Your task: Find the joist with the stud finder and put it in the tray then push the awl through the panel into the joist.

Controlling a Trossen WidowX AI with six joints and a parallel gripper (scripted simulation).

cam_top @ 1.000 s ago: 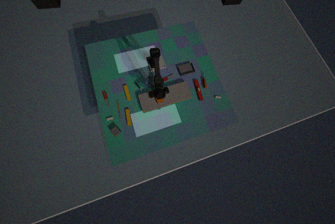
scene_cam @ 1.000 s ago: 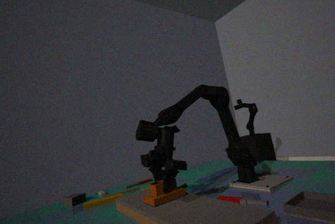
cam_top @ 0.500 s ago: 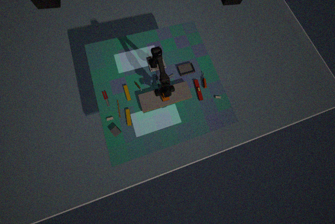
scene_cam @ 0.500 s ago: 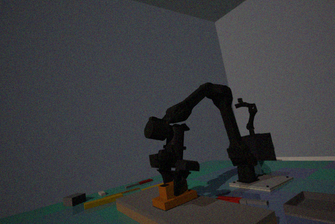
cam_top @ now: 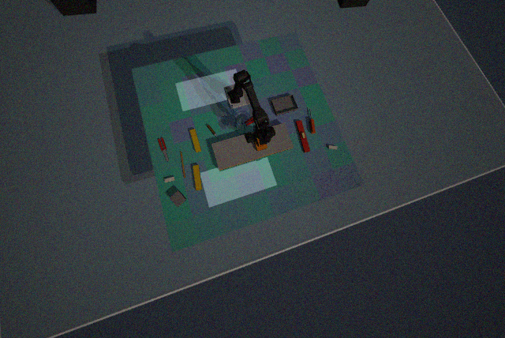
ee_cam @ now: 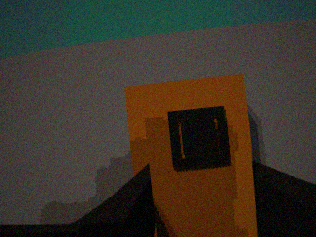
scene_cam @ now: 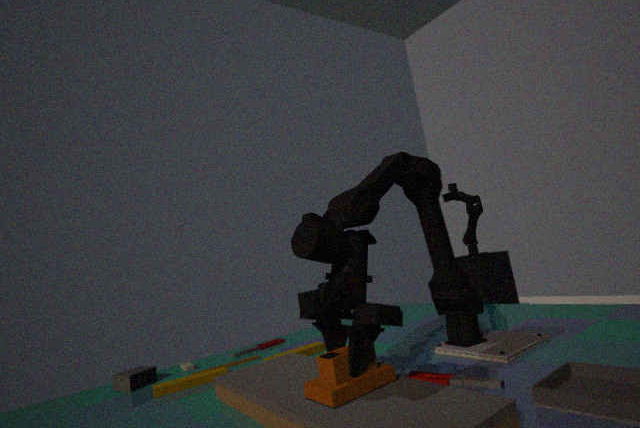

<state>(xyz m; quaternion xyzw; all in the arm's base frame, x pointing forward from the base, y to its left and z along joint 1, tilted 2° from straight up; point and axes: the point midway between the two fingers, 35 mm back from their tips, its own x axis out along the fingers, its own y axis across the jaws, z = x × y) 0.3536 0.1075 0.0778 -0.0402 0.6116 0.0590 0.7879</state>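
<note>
Now: gripper tip 26 cm past the grey tray, 24 cm to the right of it and 5 cm above it. Also, from my gripper tip: stud finder (2 cm above); red level (1 cm behind, 31 cm to the left, 5 cm below); brown-handled awl (13 cm behind, 29 cm to the right, 6 cm below).
</note>
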